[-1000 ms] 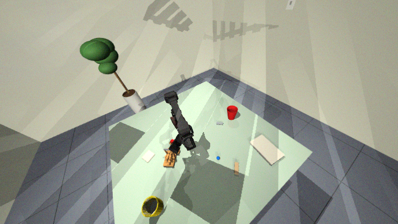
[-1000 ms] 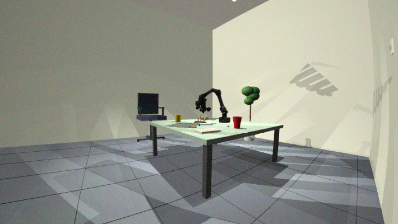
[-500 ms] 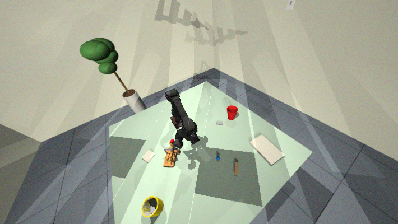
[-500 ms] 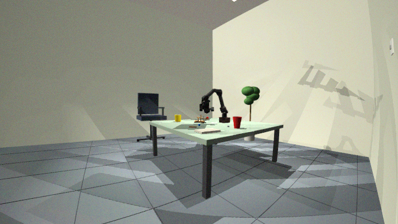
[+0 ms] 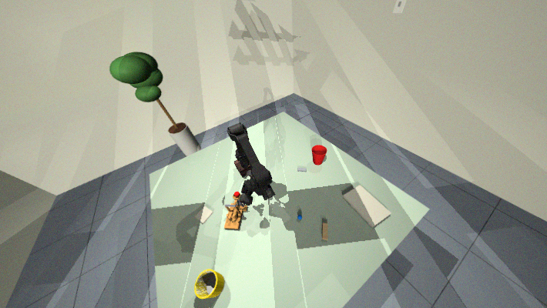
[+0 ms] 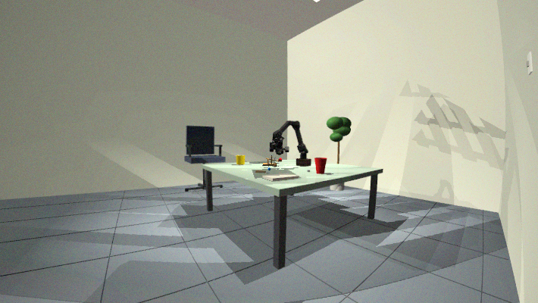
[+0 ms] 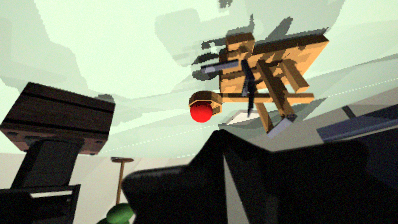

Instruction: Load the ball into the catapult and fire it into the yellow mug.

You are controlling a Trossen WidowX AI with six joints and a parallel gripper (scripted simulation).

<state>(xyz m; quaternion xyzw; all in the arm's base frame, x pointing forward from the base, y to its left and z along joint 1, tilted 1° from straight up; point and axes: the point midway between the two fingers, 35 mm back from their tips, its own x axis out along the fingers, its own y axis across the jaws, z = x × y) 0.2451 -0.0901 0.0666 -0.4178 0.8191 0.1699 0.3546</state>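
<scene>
The red ball is 50 mm below my gripper tip, 40 mm behind it and 30 mm to the right of it. Round my gripper tip: blue ball: 260 mm ahead, 210 mm to the left, 100 mm below; white card: 250 mm to the right, 110 mm below, 70 mm behind; orange catapult: 60 mm below, 50 mm to the right, 20 mm ahead.
</scene>
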